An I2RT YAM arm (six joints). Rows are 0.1 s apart.
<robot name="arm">
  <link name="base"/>
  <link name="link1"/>
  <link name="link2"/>
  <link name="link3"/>
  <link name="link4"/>
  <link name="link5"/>
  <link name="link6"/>
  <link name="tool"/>
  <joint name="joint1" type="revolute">
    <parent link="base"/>
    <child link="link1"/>
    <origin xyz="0 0 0.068"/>
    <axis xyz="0 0 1"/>
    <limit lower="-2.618" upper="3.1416"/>
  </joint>
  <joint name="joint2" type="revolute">
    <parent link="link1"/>
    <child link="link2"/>
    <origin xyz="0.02 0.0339 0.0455"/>
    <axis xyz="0 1 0"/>
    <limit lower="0" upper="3.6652"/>
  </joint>
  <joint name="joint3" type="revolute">
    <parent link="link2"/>
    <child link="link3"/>
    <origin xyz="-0.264 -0.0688 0"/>
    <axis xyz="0 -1 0"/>
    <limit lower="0" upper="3.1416"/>
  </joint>
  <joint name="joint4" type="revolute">
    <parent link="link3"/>
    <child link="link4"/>
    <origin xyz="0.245 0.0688 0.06"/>
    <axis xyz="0 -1 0"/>
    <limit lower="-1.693" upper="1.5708"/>
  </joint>
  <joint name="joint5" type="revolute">
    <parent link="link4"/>
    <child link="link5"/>
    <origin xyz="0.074 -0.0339 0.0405"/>
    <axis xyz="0 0 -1"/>
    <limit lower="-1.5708" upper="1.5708"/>
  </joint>
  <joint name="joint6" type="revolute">
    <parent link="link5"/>
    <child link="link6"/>
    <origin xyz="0.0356 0 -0.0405"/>
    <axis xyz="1 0 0"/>
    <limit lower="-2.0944" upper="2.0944"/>
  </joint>
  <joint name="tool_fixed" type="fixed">
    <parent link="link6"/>
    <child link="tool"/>
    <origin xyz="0 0 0" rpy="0 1.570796 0"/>
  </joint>
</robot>
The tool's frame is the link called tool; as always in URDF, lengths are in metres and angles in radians.
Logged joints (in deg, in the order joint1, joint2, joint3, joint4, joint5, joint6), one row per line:
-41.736 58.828 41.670 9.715 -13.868 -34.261
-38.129 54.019 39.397 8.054 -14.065 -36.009
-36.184 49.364 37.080 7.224 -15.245 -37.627
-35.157 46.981 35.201 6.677 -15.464 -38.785
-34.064 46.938 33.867 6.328 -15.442 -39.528
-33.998 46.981 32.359 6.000 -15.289 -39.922
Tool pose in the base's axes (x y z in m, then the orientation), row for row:
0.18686 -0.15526 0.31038 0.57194 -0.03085 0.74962 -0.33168
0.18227 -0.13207 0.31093 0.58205 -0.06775 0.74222 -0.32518
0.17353 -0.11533 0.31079 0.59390 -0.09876 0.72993 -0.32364
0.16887 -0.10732 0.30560 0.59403 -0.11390 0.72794 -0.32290
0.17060 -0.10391 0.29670 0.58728 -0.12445 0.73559 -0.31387
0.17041 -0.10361 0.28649 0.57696 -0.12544 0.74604 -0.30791
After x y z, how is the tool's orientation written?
As a quaternion, w x y z.
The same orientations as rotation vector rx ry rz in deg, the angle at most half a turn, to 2 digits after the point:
-4.15 100.73 -44.57
-9.07 99.32 -43.51
-13.15 97.20 -43.10
-15.17 96.93 -42.99
-16.62 98.22 -41.91
-16.82 100.04 -41.29

